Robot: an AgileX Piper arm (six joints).
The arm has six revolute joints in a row. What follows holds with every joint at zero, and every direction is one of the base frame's. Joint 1 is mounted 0.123 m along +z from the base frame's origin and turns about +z. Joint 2 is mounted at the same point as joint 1 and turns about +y. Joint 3 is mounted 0.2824 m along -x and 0.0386 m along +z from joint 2 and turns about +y. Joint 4 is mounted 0.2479 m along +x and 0.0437 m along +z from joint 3 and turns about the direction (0.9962, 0, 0.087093). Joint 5 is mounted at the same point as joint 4 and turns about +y. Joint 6 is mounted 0.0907 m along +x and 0.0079 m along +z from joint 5 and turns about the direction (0.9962, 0, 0.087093). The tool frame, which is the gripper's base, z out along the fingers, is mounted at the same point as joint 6; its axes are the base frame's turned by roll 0, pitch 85.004 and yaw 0 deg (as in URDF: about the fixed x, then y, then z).
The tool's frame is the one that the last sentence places.
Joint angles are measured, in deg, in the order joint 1, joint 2, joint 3, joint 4, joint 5, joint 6. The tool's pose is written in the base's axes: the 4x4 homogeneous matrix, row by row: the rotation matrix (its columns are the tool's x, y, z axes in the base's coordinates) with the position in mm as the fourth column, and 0 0 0 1 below. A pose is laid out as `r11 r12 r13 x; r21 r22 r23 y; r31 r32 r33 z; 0 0 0 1`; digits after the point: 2 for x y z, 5 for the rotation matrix.
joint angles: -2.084 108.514 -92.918 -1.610 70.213 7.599
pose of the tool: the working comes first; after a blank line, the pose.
Where each joint sits with the arm in this pose, in the base's axes (m; each line is computed from the numbers above, not from the rounded line before):
joint 1: 0.0000 0.0000 0.1230
joint 2: 0.0000 0.0000 0.1230
joint 3: 0.1262 -0.0046 0.3785
joint 4: 0.3765 -0.0137 0.3540
joint 5: 0.3765 -0.0137 0.3540
joint 6: 0.3910 -0.0166 0.2641
the tool: 0.3910 -0.0166 0.2641

-0.97405 0.16141 0.15866 390.96; 0.15829 0.98687 -0.03223 -16.64; -0.16178 -0.00628 -0.98681 264.12; 0 0 0 1
